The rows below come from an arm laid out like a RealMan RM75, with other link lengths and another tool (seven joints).
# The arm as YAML. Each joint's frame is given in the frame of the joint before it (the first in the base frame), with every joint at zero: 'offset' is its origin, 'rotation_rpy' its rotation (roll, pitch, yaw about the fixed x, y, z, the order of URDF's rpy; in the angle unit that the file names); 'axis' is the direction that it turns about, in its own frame. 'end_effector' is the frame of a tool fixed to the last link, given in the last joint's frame.
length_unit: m
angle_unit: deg
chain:
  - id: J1
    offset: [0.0, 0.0, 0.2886]
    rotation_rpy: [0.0, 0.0, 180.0]
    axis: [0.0, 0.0, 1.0]
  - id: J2
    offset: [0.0, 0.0, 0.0]
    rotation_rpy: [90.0, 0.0, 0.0]
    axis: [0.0, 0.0, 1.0]
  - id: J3
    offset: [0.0, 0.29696, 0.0]
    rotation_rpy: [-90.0, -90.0, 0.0]
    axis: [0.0, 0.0, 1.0]
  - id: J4
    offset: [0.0, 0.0, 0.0]
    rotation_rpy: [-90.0, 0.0, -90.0]
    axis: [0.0, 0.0, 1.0]
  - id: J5
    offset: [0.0, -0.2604, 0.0]
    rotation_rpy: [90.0, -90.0, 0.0]
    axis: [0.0, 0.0, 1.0]
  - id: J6
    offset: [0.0, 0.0, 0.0]
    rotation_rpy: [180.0, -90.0, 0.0]
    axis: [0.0, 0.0, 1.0]
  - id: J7
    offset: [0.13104, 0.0, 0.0]
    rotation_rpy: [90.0, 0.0, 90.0]
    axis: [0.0, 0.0, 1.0]
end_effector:
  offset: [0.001, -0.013, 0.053]
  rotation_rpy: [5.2, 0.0, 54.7]
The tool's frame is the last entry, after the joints.
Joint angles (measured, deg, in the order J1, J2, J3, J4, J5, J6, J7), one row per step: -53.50 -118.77 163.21 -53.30 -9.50 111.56 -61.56; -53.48 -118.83 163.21 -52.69 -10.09 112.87 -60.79; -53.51 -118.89 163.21 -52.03 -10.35 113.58 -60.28; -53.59 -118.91 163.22 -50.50 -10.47 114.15 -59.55; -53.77 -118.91 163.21 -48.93 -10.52 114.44 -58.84; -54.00 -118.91 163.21 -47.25 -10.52 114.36 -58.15; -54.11 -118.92 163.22 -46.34 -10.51 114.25 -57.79; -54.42 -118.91 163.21 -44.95 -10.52 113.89 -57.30; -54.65 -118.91 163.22 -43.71 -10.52 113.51 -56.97; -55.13 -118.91 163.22 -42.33 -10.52 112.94 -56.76; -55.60 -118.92 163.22 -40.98 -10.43 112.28 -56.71; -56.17 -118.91 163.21 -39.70 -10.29 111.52 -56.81; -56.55 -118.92 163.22 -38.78 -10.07 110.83 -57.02; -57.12 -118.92 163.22 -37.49 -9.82 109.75 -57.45; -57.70 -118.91 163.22 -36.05 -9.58 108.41 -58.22; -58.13 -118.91 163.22 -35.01 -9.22 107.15 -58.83
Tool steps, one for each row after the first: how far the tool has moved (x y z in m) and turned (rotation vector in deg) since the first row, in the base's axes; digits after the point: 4 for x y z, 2 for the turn. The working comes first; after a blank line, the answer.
Tool pose at each row, in the base's axes (x y z in m, rotation vector in deg; the steps are taken from these numbers as rounded here): -0.2956 0.4281 0.0806 -142.44 54.42 -13.62; -0.2903 0.4256 0.0780 -141.95 55.96 -16.19; -0.2866 0.4242 0.0749 -141.75 56.96 -18.01; -0.2816 0.4229 0.0686 -141.65 58.32 -20.66; -0.2764 0.4226 0.0624 -141.47 59.65 -23.02; -0.2714 0.4230 0.0557 -141.25 60.89 -25.07; -0.2689 0.4232 0.0520 -141.14 61.51 -26.10; -0.2644 0.4247 0.0466 -140.85 62.48 -27.48; -0.2608 0.4258 0.0417 -140.69 63.15 -28.64; -0.2553 0.4283 0.0362 -140.49 63.93 -29.85; -0.2502 0.4306 0.0305 -140.48 64.47 -30.91; -0.2448 0.4335 0.0252 -140.56 64.94 -31.76; -0.2415 0.4354 0.0209 -140.85 65.05 -32.17; -0.2368 0.4386 0.0151 -141.26 65.06 -32.63; -0.2320 0.4422 0.0086 -141.90 64.62 -32.99; -0.2293 0.4451 0.0034 -142.55 64.20 -32.81

0.0053 -0.0025 -0.0026 -0.74 -1.36 -1.60; 0.0090 -0.0039 -0.0057 -1.39 -2.28 -2.64; 0.0140 -0.0052 -0.0120 -2.53 -3.56 -4.05; 0.0192 -0.0055 -0.0182 -3.53 -4.68 -5.39; 0.0242 -0.0051 -0.0249 -4.39 -5.63 -6.63; 0.0267 -0.0049 -0.0286 -4.83 -6.10 -7.25; 0.0312 -0.0034 -0.0340 -5.34 -6.74 -8.20; 0.0348 -0.0023 -0.0389 -5.81 -7.28 -8.89; 0.0403 0.0002 -0.0444 -6.31 -7.83 -9.66; 0.0454 0.0025 -0.0501 -6.86 -8.29 -10.20; 0.0508 0.0054 -0.0554 -7.39 -8.61 -10.64; 0.0541 0.0073 -0.0597 -7.82 -8.71 -10.72; 0.0588 0.0105 -0.0655 -8.36 -8.82 -10.72; 0.0636 0.0141 -0.0720 -8.94 -8.92 -10.35; 0.0663 0.0170 -0.0772 -9.31 -8.70 -9.90
